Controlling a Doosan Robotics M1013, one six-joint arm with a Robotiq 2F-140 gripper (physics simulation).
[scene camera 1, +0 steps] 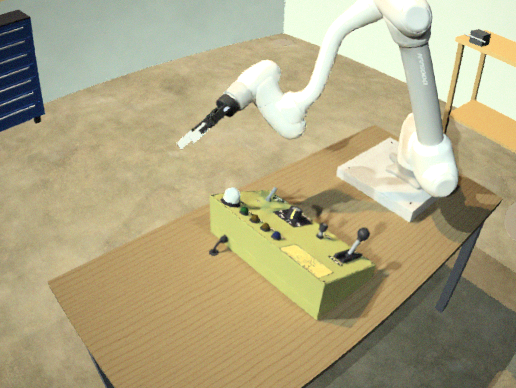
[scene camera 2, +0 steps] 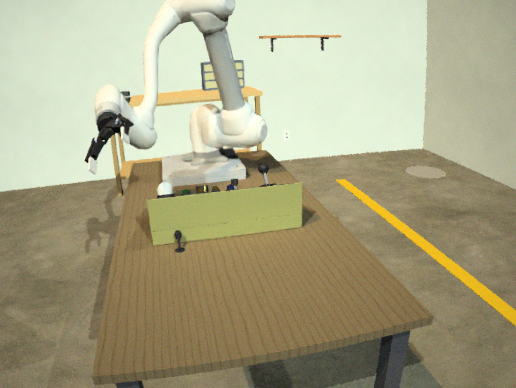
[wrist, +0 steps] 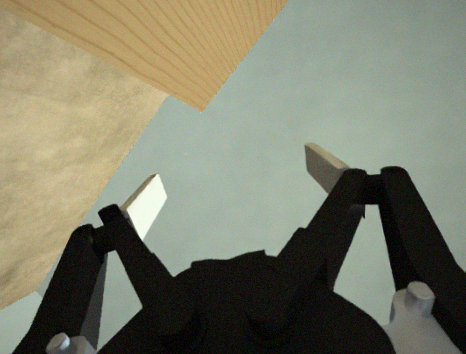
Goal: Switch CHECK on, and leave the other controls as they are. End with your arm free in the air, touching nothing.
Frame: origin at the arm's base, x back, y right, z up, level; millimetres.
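Seen in the pictures: gripper, fingertip midpoint: (scene camera 1: 184, 143) (scene camera 2: 108, 156) (wrist: 232, 172); arm's base, origin of the base link: (scene camera 2: 208, 158).
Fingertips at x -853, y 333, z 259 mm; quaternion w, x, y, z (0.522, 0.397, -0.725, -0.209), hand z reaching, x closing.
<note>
Offsets run from my fingertips to a thing's top centre. "spot": to the spot under its first point. Level surfaces: height alone.
A yellow-green control box (scene camera 1: 270, 267) (scene camera 2: 225, 214) stands on the table. Its top carries a white dome @[spot: dz -131, dx +60, dy -168 mm] (scene camera 1: 231, 196) (scene camera 2: 164, 189), a green button @[spot: dz -152, dx +67, dy -226 mm] (scene camera 1: 244, 210), two amber buttons, a blue button @[spot: dz -152, dx +73, dy -369 mm] (scene camera 1: 276, 235), a grey toggle @[dz -186, dx +237, dy -155 mm] (scene camera 1: 271, 194), a black selector @[dz -188, dx +233, dy -275 mm] (scene camera 1: 295, 215), a small dark-tipped stick @[dz -180, dx +238, dy -395 mm] (scene camera 1: 322, 230) and a ball-topped lever @[dz -148, dx +301, dy -512 mm] (scene camera 1: 363, 234) (scene camera 2: 263, 168). A small black lever @[spot: dz -283, dx -5, dy -187 mm] (scene camera 1: 219, 245) (scene camera 2: 178, 240) sticks out of its front. The lettering is too small to read; I cannot tell which control is CHECK. My gripper (scene camera 1: 188, 139) (scene camera 2: 107, 150) (wrist: 232, 172) is open and empty, in the air beyond the box's dome end, touching nothing.
The wooden table @[dz -313 mm] (scene camera 1: 150, 300) (scene camera 2: 260, 300) bears the box and the arm's pale base plate (scene camera 1: 372, 172) (scene camera 2: 175, 171). A wooden bench (scene camera 1: 452, 82) (scene camera 2: 175, 97) stands behind the arm. A blue drawer cabinet (scene camera 1: 17, 70) stands at the far left in scene camera 1.
</note>
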